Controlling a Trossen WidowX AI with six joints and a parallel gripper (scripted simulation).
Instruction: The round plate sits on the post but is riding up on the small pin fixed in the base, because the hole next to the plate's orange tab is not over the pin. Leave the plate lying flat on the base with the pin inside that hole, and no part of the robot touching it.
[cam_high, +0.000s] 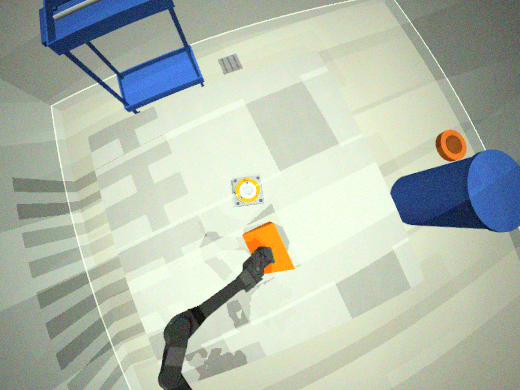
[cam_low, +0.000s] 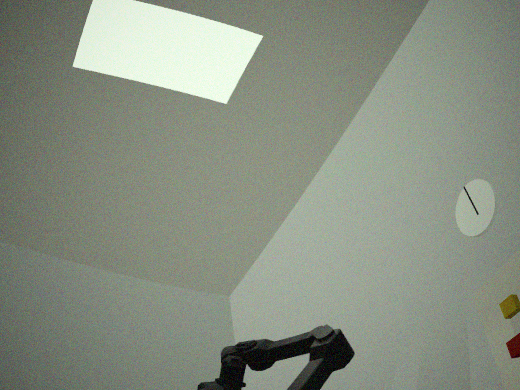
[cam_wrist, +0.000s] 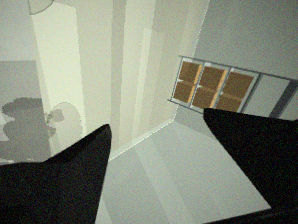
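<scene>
Right now my gripper tip is 720 mm short of the grey square base, 100 mm to the left of it and 320 mm above it.
</scene>
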